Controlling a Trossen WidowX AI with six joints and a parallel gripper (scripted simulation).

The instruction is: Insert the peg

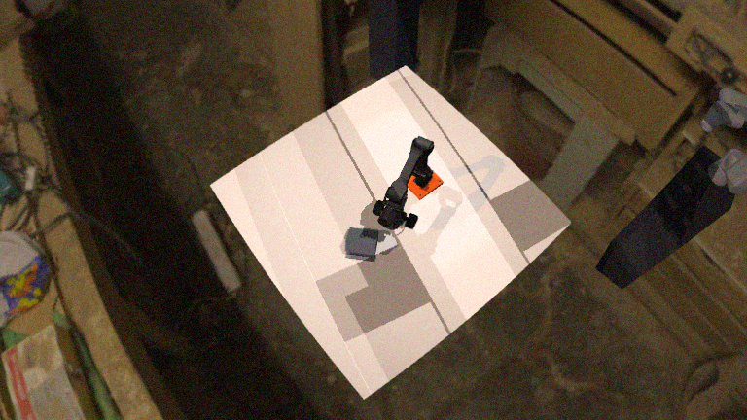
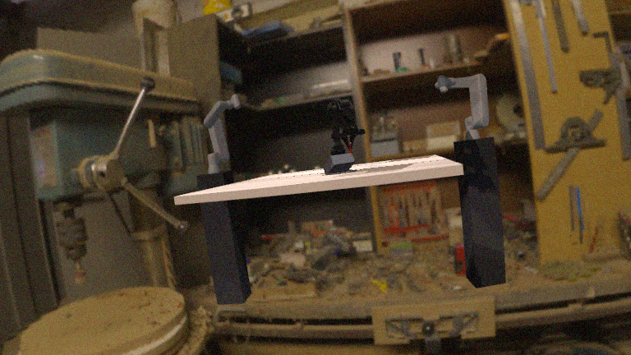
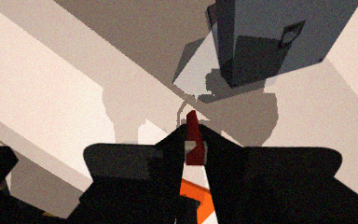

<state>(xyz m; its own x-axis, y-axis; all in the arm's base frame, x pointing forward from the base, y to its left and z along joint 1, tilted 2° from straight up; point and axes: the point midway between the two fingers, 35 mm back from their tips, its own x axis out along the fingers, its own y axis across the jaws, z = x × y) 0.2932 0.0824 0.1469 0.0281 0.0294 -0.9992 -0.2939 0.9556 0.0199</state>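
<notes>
Now: gripper tip 130 mm short of the grey sloped panel, 70 mm to the left of it and 70 mm above it. From my gripper tip the other things lie so: red peg: 20 mm above.
</notes>
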